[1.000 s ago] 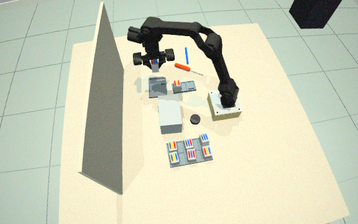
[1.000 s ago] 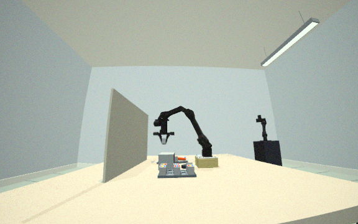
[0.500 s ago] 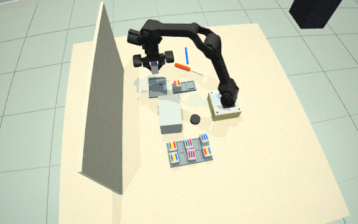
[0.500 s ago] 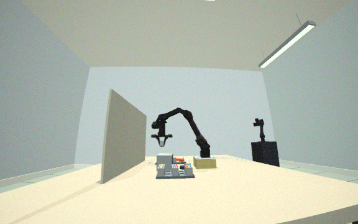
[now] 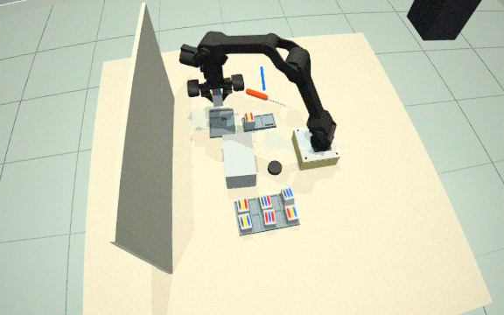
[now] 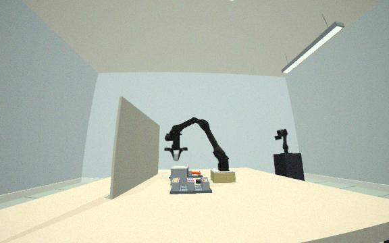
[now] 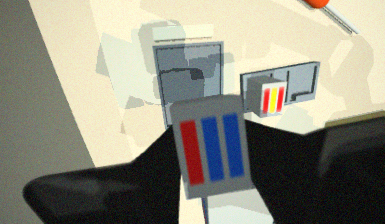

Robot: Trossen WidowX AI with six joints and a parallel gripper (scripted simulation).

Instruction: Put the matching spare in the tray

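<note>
Right now my gripper tip is 130 mm above the grey tray. The rest, counted from my gripper tip: mounted unit 210 mm to the left, 80 mm below, 50 mm behind; then grey spare 30 mm above; then grey rack 150 mm behind, 130 mm below, 20 mm to the left.
</note>
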